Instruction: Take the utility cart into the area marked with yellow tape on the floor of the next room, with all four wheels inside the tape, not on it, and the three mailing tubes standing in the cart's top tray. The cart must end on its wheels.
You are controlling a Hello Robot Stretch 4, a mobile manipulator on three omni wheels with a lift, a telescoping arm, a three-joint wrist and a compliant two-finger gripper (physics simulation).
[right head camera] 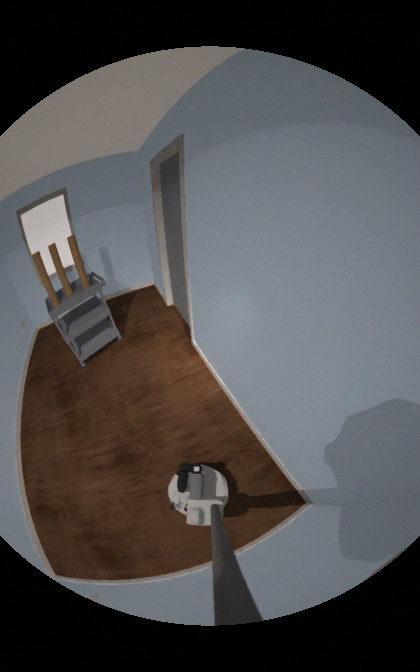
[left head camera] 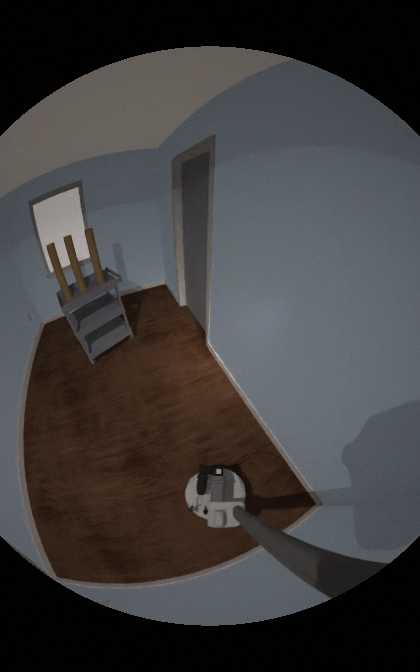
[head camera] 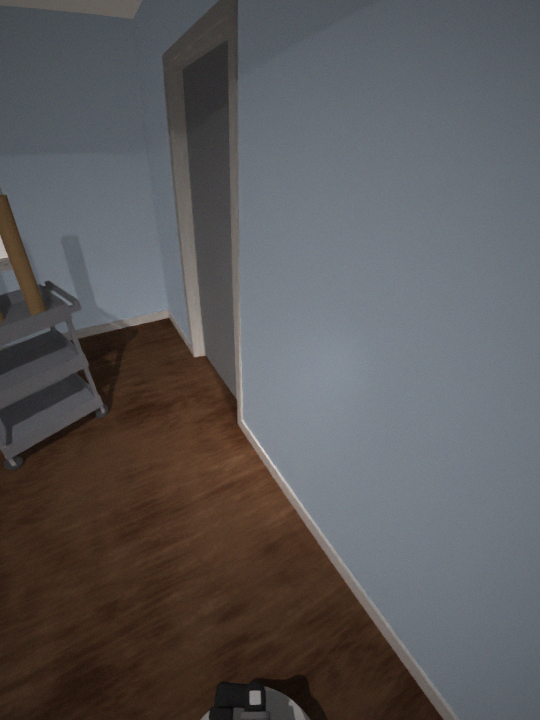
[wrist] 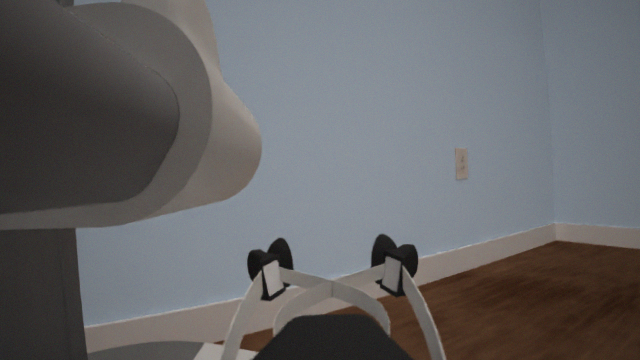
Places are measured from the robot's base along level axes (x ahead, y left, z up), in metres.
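Pixels of known places: gripper, fingertip midpoint: (right head camera: 178, 510) (left head camera: 197, 513) (wrist: 332, 256).
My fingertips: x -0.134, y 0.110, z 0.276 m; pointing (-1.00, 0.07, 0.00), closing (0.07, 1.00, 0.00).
Ahead of a thing's pixels: the offset from my fingertips to its middle. "*": to the spot under its first point.
The grey three-tier utility cart {* 1.517 m ahead, 1.064 m left, 0.237 m up} (head camera: 43, 372) (left head camera: 102, 317) (right head camera: 87, 320) stands upright on its wheels in the far left part of this room, left of the doorway. Three brown mailing tubes stand in its top tray: a right one (head camera: 22, 255) (left head camera: 95, 257) (right head camera: 78, 262), a middle one (left head camera: 75, 262) (right head camera: 60, 270) and a left one (left head camera: 59, 272) (right head camera: 46, 277). My gripper (wrist: 332, 256) is open and empty, folded in over my base, far from the cart. The yellow tape area does not show in these views.
A doorway with a pale frame (head camera: 181, 203) (left head camera: 178, 230) (right head camera: 159, 230) opens in the right-hand wall, between me and the far corner. That wall (head camera: 377, 290) runs close along my right side. A window (left head camera: 59, 225) (right head camera: 47, 230) is behind the cart. The wrist view shows a wall outlet {0.940 m back, 0.555 m left, 0.096 m up} (wrist: 461, 163).
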